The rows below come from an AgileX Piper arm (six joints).
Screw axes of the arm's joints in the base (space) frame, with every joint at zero. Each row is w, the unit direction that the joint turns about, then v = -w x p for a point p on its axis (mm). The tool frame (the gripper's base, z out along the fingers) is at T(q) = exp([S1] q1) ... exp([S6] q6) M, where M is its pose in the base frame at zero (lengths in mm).
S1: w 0 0 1 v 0 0 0
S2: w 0 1 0 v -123 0 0
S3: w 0 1 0 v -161.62 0 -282.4
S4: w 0.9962 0 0.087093 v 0 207.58 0
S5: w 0 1 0 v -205.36 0 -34.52
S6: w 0.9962 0 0.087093 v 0 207.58 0
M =
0.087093 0 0.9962 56.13
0 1 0 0
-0.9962 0 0.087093 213.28
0 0 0 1
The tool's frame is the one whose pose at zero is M.
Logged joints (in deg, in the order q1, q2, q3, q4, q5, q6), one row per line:
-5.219 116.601 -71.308 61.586 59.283 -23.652
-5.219 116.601 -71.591 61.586 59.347 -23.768
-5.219 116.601 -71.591 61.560 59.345 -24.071
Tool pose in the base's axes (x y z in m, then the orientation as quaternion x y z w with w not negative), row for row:
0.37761 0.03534 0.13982 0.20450 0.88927 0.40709 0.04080
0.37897 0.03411 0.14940 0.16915 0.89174 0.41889 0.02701
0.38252 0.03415 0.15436 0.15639 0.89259 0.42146 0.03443
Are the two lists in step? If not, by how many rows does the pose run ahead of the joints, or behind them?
The pose runs 2 rows behind the joints: the pose in row i belongs to the joints in row i - 2.
